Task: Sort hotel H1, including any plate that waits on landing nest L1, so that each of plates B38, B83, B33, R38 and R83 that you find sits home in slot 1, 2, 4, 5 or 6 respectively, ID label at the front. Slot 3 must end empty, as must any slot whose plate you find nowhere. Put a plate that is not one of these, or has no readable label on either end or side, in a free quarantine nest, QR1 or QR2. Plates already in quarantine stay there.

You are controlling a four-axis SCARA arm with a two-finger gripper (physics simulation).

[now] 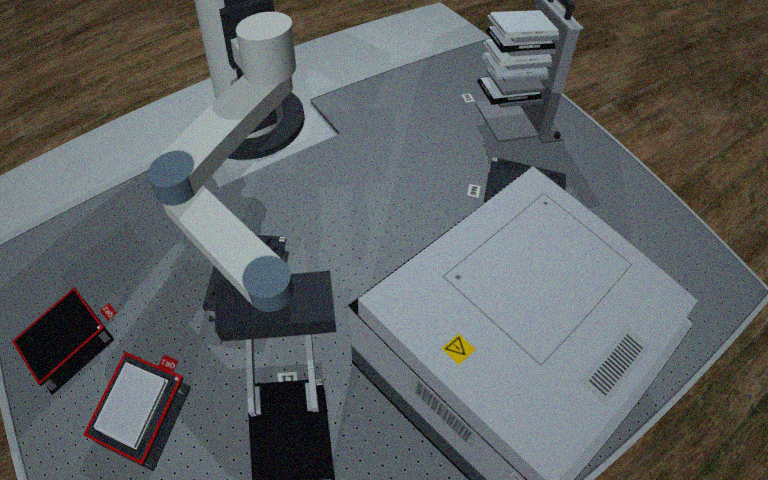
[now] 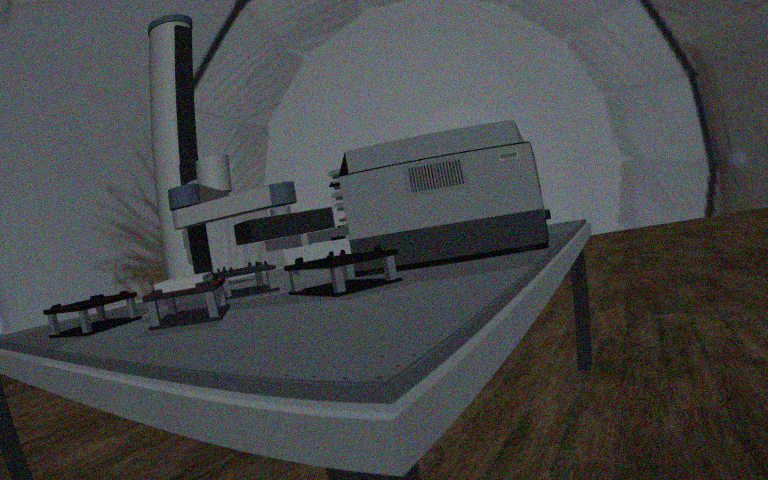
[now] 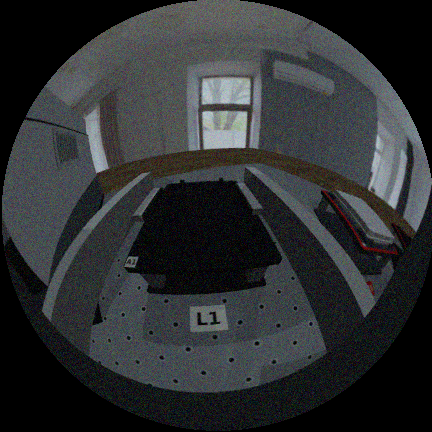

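Observation:
My gripper is shut with nothing between its fingers, which stand apart at the near end of landing nest L1. The nest's dark top shows no plate. Hotel H1 stands at the back right with a stack of several plates, white and black; a white plate is on top. Their labels are too small to read. A white plate lies in quarantine nest QR1. Quarantine nest QR2 shows no plate.
A large instrument stands right of nest L1. A dark nest by the N6 label is partly hidden behind it. Another dark nest is mostly hidden under the arm. The arm's column stands at the back left.

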